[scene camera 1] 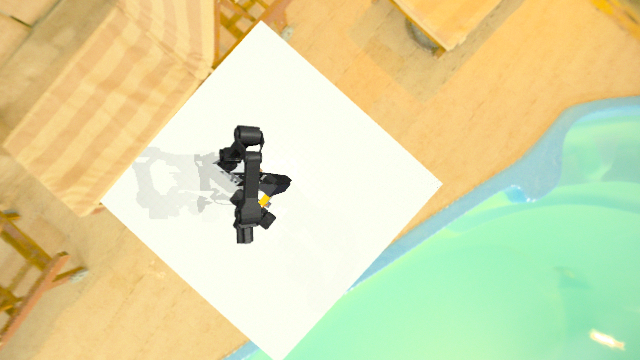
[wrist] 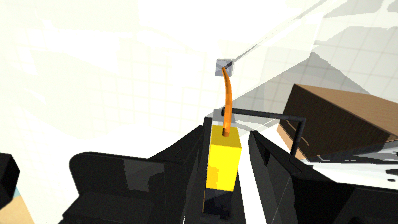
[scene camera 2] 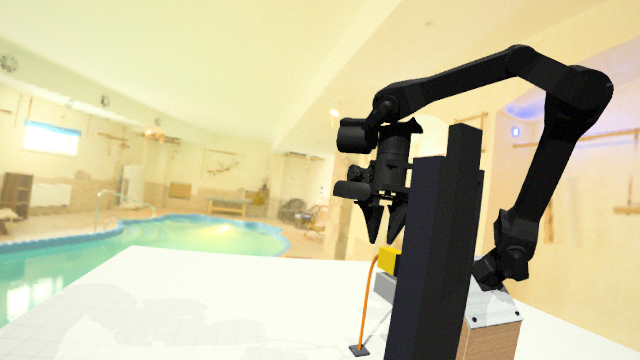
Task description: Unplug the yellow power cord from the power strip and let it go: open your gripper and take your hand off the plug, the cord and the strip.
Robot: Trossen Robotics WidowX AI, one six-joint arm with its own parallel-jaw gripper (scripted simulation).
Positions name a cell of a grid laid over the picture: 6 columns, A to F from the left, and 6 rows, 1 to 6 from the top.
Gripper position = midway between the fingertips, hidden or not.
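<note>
The gripper is visible at (scene camera 2: D5), and the wrist view shows the gripper (wrist: D4) together with a yellow plug (wrist: D5).
</note>
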